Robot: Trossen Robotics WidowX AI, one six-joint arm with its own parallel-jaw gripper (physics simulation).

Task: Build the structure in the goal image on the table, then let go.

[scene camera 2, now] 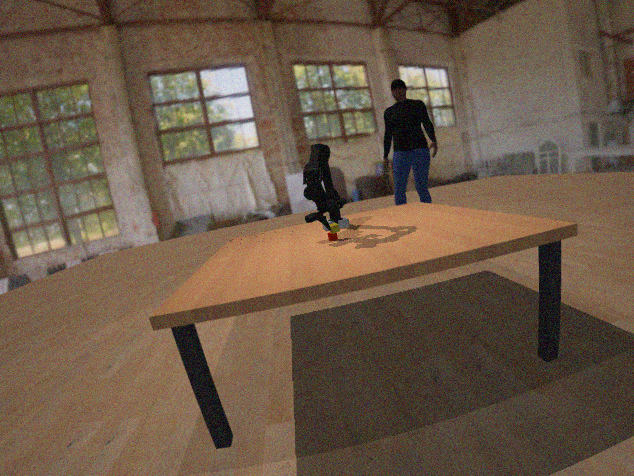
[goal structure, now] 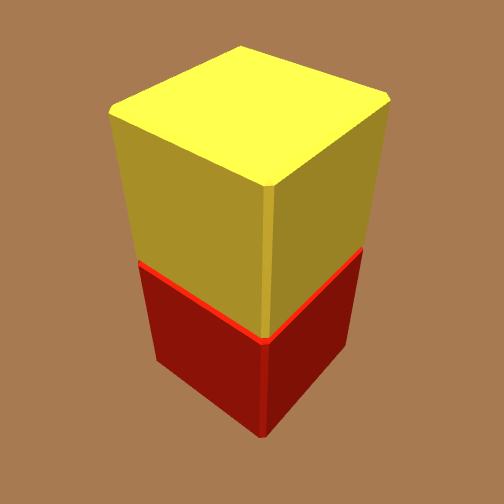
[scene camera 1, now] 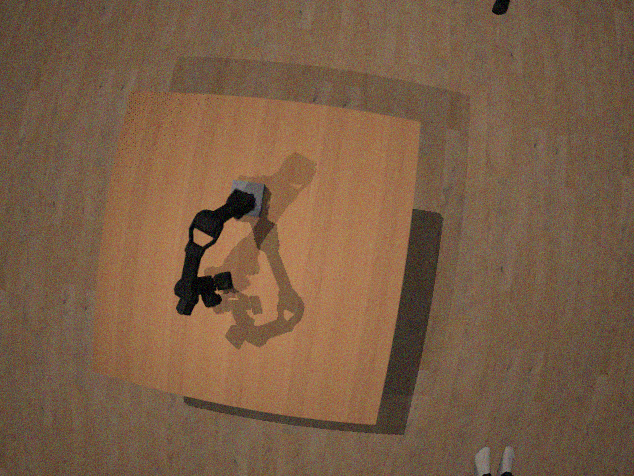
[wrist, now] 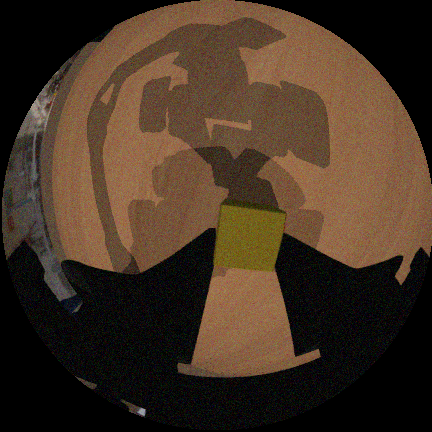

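Pixels of known places: gripper, between the fingertips: (scene camera 2: 334, 228) (scene camera 1: 219, 281) (wrist: 243, 235); arm's base, origin of its link: (scene camera 1: 245, 202).
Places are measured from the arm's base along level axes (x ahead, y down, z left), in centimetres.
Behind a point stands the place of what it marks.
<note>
A yellow cube (scene camera 2: 333, 228) {x 32.0, y -1.1, z -12.5 cm} (wrist: 250, 238) {x 30.6, y -2.5, z -11.9 cm} is between the fingers of my gripper (wrist: 243, 235) {x 29.8, y -0.7, z -11.5 cm}, which is shut on it. In the wrist view its square top face shows, with a black fingertip on each side. A red cube (scene camera 2: 332, 236) {x 30.4, y 2.4, z -13.1 cm} is at table level directly below the yellow cube in scene camera 2. The two look very close, and I cannot tell whether they touch. The yellow cube hides nearly all of the red cube in the wrist view. Neither cube shows in scene camera 1, where the black arm is above their area.
The arm's grey base block (scene camera 1: 259, 193) {x -3.2, y 0.0, z 5.5 cm} (scene camera 2: 344, 223) {x 5.1, y 2.1, z 2.6 cm} stands on the wooden table (scene camera 1: 332, 307) {x 42.2, y 4.3, z 31.1 cm} (scene camera 2: 266, 271) {x 53.2, y 4.3, z -45.1 cm}. Shadows of the arm lie across the table around the cubes. A person (scene camera 2: 409, 133) in a black top and blue trousers stands beyond the table.
</note>
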